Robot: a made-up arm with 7 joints.
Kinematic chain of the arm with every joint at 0, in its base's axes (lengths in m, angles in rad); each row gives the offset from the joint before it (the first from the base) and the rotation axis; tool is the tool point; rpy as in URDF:
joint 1: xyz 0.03 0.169 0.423 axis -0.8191 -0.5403 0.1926
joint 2: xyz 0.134 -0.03 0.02 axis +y
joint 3: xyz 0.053 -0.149 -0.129 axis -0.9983 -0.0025 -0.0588
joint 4: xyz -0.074 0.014 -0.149 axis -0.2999 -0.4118 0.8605
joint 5: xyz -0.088 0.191 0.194 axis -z
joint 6: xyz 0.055 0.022 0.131 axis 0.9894 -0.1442 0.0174
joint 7: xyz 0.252 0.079 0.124 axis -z
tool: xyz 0.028 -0.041 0.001 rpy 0 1.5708 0
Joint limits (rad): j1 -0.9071..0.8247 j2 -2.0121..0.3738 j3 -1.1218..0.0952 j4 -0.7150..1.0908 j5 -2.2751..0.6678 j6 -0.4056..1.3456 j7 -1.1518..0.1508
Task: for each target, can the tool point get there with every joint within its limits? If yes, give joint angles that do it. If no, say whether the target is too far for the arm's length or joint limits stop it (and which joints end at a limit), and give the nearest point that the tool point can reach.
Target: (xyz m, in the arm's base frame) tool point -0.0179 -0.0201 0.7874
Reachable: yes | joints -0.5280 -1.1549 -0.6073 -0.2792 -1.0015 0.5302 -0.6772
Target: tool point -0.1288 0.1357 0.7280
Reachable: yes | joints -0.5703 -0.8670 -0.5970 0.2471 -1.0931 0.9322 -0.9831
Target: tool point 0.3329 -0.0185 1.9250
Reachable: no: too far | nearest point 0.2261 0.1220 1.0930 | short by 0.850 m
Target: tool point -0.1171 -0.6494 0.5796
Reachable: no: joint limits stop it (at a limit: joint 3, joint 4, joint 7) | nearest point -0.0378 -0.4170 0.5305 | short by 0.250 m
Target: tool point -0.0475 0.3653 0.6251
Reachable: yes | joints 0.2058 -1.1167 -0.1713 0.1303 -0.6915 1.0167 -0.5046
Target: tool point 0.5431 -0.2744 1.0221
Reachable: no: joint limits stop it (at a limit: joint 3, joint 4, joint 7) | nearest point 0.4533 -0.1651 0.8881 | short by 0.195 m
